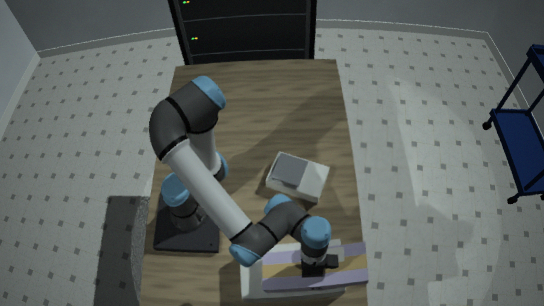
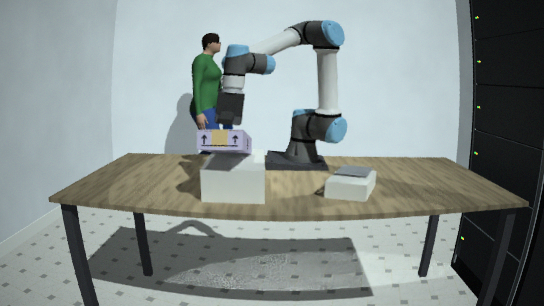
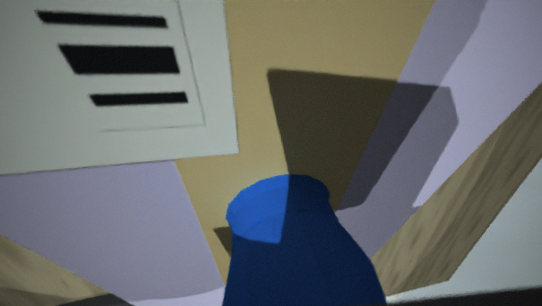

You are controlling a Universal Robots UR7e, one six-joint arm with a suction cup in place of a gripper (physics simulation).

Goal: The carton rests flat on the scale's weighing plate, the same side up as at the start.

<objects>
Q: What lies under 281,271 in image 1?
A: A lilac carton.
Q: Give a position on my suction cup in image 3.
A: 285,235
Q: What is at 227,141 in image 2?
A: A lilac carton.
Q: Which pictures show the white scale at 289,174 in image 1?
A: Image 1 and image 2 only.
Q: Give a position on a white block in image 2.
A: At 225,178
</objects>
